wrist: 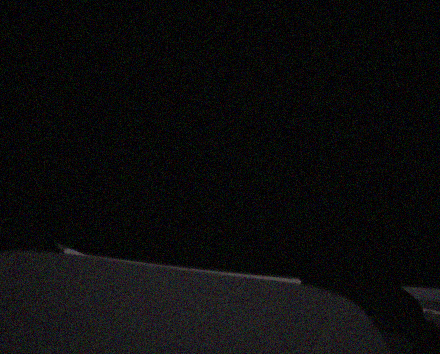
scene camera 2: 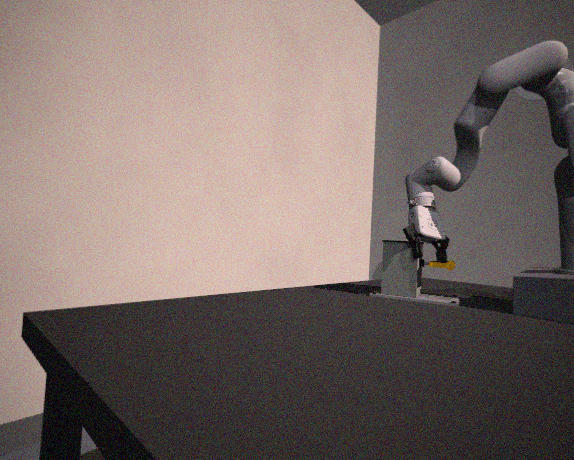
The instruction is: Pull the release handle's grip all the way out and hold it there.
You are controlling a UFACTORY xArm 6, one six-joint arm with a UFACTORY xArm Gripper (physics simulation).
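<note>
The release handle's yellow grip sticks out to the right from the upright grey housing in the scene view, at the far right part of the table. My gripper is open, tilted, with its fingers pointing down. One finger is by the housing's right edge, and the other ends right at the top of the yellow grip; whether it touches cannot be told. In the wrist view most of the picture is black, and the grip and fingertips cannot be made out there.
The housing stands on a pale base plate. The dark table top stretches toward the camera. My arm's grey pedestal is at the right. A pale wall rises behind the table's left side.
</note>
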